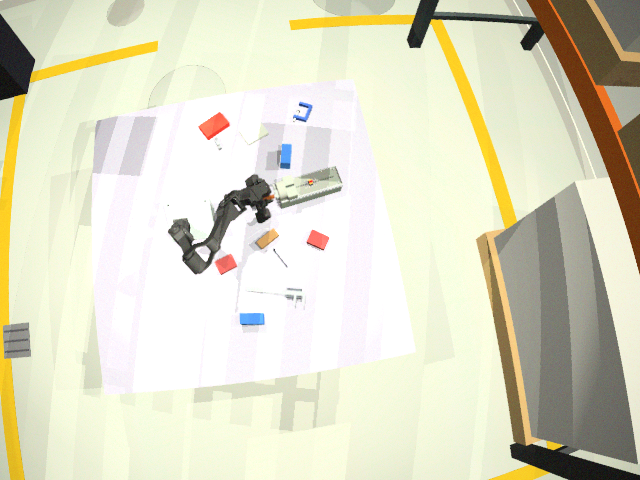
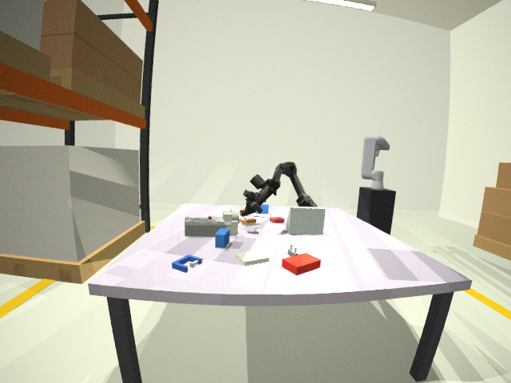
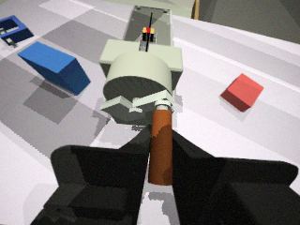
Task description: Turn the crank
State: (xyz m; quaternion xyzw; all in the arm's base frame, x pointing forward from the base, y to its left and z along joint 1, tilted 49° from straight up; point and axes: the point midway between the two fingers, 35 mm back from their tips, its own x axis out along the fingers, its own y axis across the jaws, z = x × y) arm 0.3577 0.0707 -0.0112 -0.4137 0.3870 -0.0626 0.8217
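Now: gripper tip 20 mm below the crank and 10 mm to the right of it. From my gripper tip the other things lie so: red pointer (160 mm ahead, 60 mm to the left); orange-brown crank handle (30 mm above, 20 mm behind); brown block (140 mm to the right, 70 mm below, 30 mm behind).
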